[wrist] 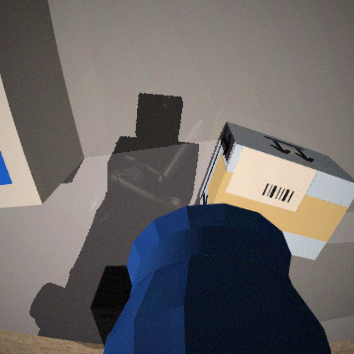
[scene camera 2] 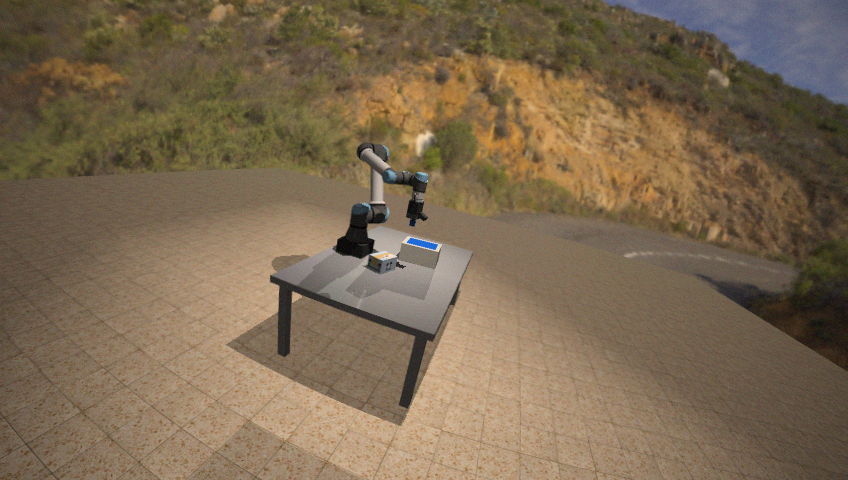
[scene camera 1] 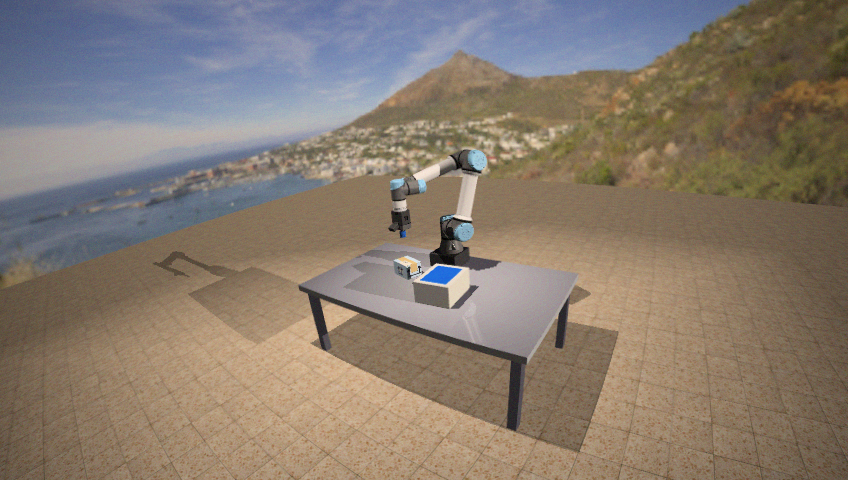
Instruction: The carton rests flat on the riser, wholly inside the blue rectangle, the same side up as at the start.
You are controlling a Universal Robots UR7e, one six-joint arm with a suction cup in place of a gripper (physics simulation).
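Places are measured from the arm's base along level axes (x left, y back, z up), in millimetres.
Pixels of known places: hand, its tool point: [wrist: 208, 274] [scene camera 2: 411, 225] [scene camera 1: 403, 236]; arm's base, origin of its link: [scene camera 2: 356, 238] [scene camera 1: 451, 250].
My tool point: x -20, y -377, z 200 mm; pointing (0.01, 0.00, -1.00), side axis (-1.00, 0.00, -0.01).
Ahead of a thing's pixels: the offset from my tool point to its top centre. Level surfaces: height alone.
The carton @[dx -102, dy +98, dz -200 mm] [scene camera 1: 407, 267] [scene camera 2: 382, 261] [wrist: 280, 182] is light blue-grey with an orange tape band, a pale label with a barcode on top and black arrows on its sides. It rests on the table beside the riser. The riser @[dx +263, dy +2, dz -166 mm] [scene camera 1: 432, 293] [scene camera 2: 418, 253] [wrist: 37, 100] is a cream box; the blue rectangle @[dx +263, dy +2, dz -166 mm] [scene camera 1: 440, 274] [scene camera 2: 422, 243] [wrist: 4, 172] on its top is bare. My suction gripper [scene camera 1: 402, 234] [scene camera 2: 412, 223] [wrist: 210, 215] is open, with nothing on its blue cup. It hangs well above the table, apart from the carton, and hides part of the carton in the wrist view.
The grey table @[dz -286 mm] [scene camera 1: 499, 324] [scene camera 2: 380, 306] bears the arm's black base [scene camera 1: 449, 256] [scene camera 2: 355, 246] behind the carton and riser. The riser stands higher than the carton, close to it. The arm's shadow falls on the table between them.
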